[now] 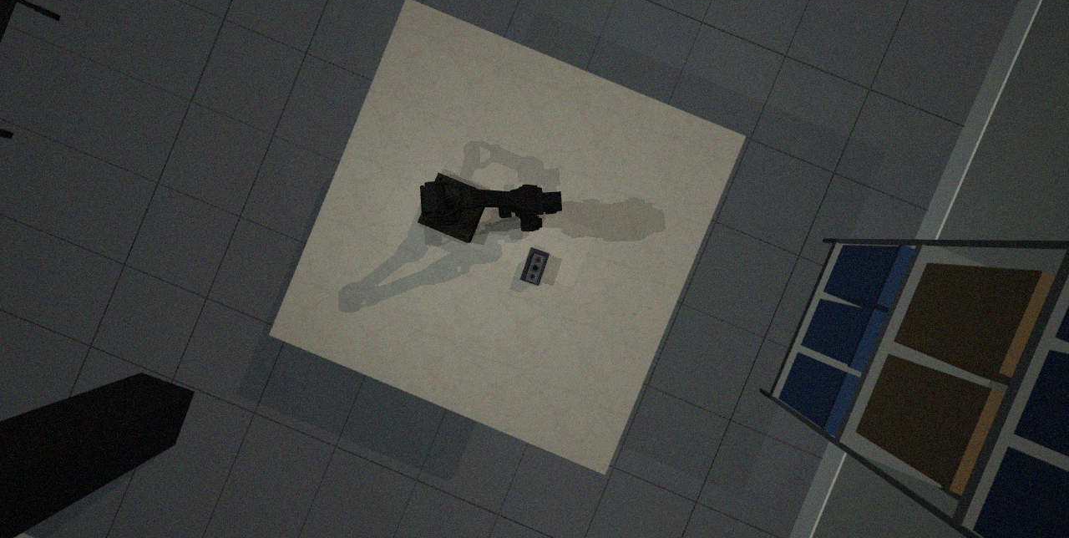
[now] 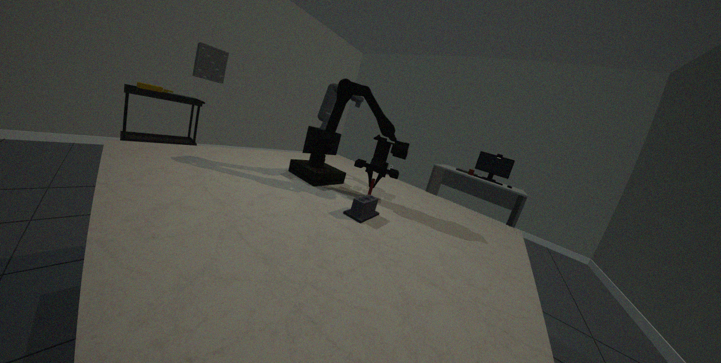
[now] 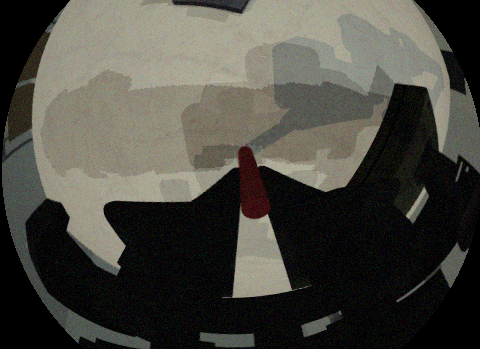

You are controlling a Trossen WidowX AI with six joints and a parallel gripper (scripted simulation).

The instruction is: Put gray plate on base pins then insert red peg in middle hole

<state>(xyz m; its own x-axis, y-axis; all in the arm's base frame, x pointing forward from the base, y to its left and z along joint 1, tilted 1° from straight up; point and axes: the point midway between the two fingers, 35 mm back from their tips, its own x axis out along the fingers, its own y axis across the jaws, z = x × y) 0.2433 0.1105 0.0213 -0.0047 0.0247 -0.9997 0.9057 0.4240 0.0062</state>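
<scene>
Now: the gray plate 9 cm ahead of my gripper tip and 19 cm to the right of it. Also, from my gripper tip: red peg: right at my gripper tip; dark base: 9 cm ahead, 19 cm to the right, 3 cm below.
</scene>
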